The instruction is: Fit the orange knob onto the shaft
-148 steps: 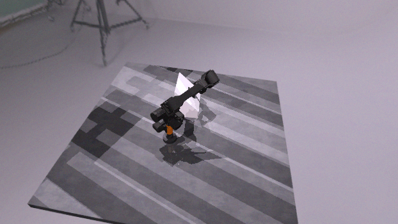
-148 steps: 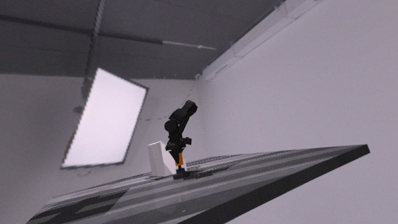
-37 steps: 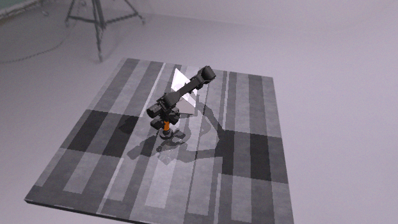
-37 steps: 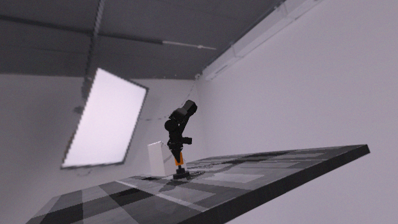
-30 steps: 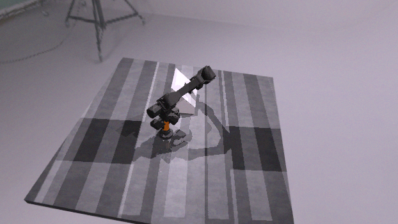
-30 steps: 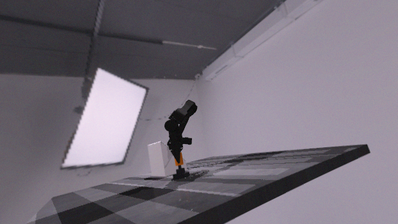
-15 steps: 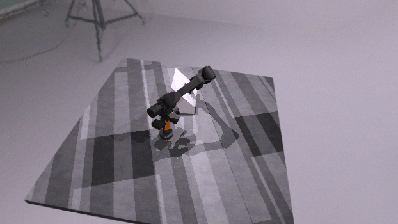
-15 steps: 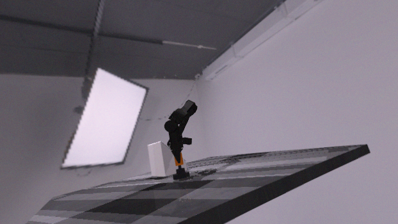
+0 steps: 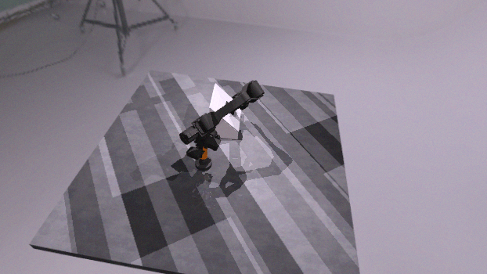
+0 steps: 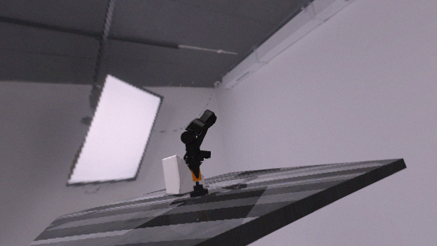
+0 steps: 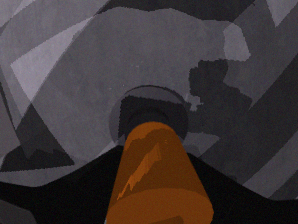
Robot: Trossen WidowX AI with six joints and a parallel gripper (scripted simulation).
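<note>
My gripper tip is 20 mm below the orange knob. Round my gripper tip: dark pedestal (40 mm below).
</note>
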